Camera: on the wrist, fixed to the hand. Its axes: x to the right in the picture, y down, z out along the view.
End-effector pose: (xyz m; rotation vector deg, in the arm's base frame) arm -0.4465 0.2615 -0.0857 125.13 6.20 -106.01
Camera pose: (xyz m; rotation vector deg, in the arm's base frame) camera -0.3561 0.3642 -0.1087 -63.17 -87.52 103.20
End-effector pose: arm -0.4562 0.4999 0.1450 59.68 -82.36 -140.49
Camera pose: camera -0.3904 0.4534 0.0320 -59.25 7.25 96.52
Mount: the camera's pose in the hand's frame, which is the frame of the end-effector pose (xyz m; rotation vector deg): 0.0263 -0.0811 -0.1095 -10.21 -19.55 -85.24
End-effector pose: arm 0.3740 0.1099 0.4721 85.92 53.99 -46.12
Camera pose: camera 0.3115 0.2254 0.4273 13.86 100.54 -105.69
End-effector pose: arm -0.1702 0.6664 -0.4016 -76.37 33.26 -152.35
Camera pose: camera -0.2670 0.7654 -0.4100 79.04 12.98 79.04
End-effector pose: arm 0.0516 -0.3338 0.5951 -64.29 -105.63 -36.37
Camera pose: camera 0.0187 -0.4435 0.6734 -17.84 157.33 82.81
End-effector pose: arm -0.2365 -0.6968 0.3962 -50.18 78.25 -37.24
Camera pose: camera -0.3339 -0.7791 0.4509 -116.10 14.42 -79.28
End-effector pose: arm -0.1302 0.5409 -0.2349 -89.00 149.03 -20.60
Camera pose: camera -0.0950 0.4978 -0.1078 -168.24 47.76 5.60
